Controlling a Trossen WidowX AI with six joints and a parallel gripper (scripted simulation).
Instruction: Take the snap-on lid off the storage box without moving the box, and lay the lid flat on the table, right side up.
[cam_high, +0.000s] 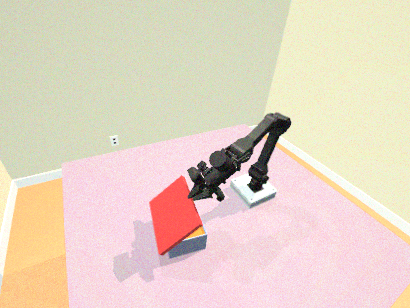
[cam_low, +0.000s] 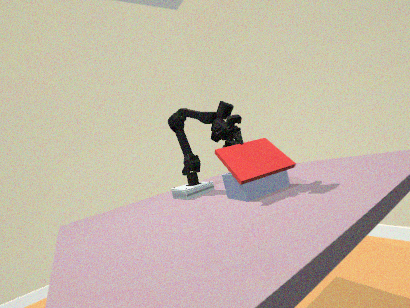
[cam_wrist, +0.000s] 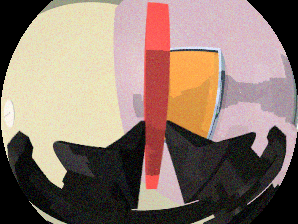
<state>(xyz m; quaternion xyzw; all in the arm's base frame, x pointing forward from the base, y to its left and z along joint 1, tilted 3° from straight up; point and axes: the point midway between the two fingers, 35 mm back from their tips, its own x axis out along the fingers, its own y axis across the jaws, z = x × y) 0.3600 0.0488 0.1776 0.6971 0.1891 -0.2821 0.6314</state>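
Right now my gripper tip is 6 cm short of the red lid, 5 cm above it and 1 cm to the left of it. From my gripper tip the other things lie so: grey-blue storage box (14 cm below, 3 cm ahead).
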